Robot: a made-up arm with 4 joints.
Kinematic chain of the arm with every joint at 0, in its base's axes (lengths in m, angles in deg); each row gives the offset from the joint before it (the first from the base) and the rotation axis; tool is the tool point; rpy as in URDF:
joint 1: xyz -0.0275 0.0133 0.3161 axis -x
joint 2: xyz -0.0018 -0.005 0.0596 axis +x
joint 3: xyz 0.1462 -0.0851 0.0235 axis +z
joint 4: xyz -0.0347 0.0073 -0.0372 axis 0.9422 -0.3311 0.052
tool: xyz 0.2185 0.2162 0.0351 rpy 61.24 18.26 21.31
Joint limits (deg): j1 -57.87..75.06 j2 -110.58..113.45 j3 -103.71..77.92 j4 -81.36..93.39
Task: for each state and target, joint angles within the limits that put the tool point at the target. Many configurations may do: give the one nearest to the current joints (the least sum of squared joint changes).
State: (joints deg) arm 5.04 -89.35 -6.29 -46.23
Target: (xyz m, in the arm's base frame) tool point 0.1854 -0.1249 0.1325
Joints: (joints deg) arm -32.91 -78.21 34.53 -61.07
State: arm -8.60 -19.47 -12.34 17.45
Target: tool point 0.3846 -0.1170 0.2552
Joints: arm -16.70 -22.70 -49.33 -31.56
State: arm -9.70 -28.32 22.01 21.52
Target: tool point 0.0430 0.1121 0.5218
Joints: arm -28.89 -16.56 57.34 22.33
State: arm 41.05 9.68 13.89 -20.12
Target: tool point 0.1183 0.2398 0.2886
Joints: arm 40.30 21.22 39.36 -6.35
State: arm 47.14 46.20 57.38 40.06
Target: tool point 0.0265 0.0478 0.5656
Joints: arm 44.64 91.51 62.75 26.58
